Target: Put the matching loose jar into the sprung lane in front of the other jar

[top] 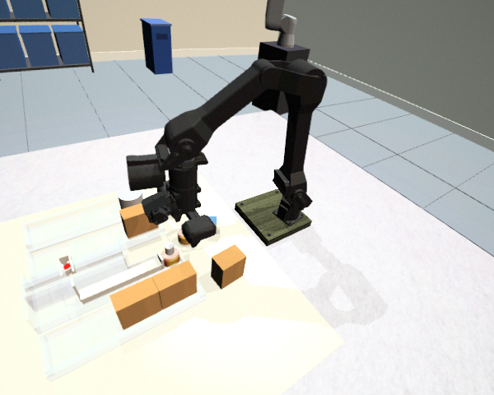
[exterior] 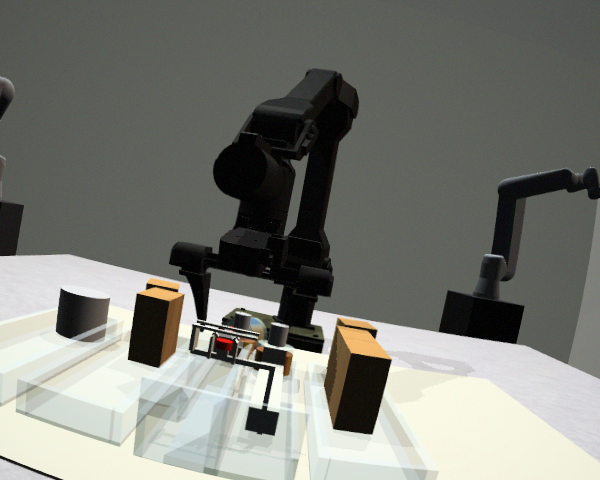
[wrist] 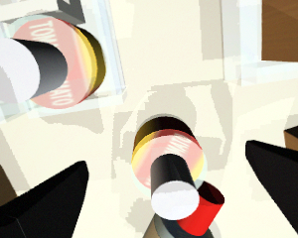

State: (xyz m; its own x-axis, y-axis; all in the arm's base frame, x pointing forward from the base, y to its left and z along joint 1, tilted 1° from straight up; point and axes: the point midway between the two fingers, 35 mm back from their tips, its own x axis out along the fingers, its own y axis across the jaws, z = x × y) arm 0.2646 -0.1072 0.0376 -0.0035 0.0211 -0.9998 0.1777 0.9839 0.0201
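The clear sprung lane is 21 cm ahead of my gripper tip, 1 cm to the right of it and 1 cm below it. The rest, counted from my gripper tip: grey cylinder 18 cm to the right, 5 cm ahead; red mark 24 cm ahead, 4 cm above, 3 cm to the right.
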